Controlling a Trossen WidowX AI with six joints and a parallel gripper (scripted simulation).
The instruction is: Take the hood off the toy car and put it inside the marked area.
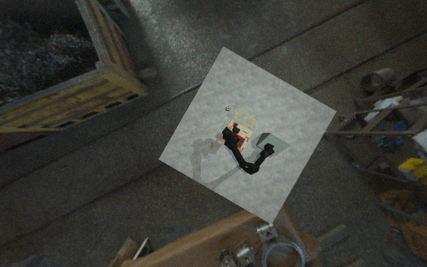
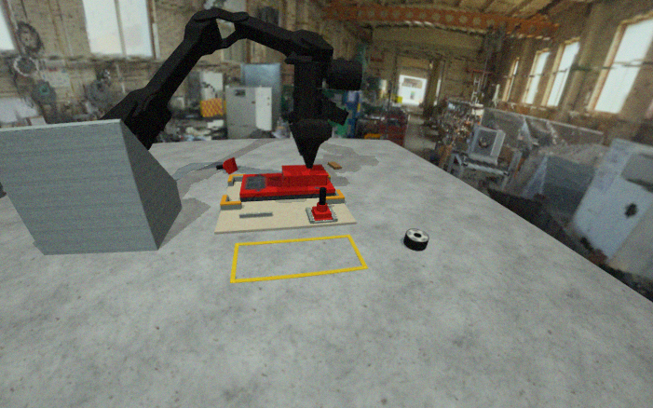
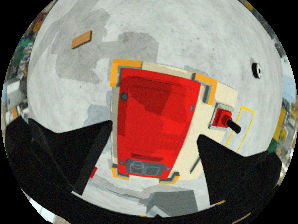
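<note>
Now: gripper tip 3 cm above the hood. Also, from my gripper tip: black wheel (24 cm to the right, 14 cm ahead, 6 cm below); brown block (15 cm to the left, 12 cm ahead, 7 cm below).
</note>
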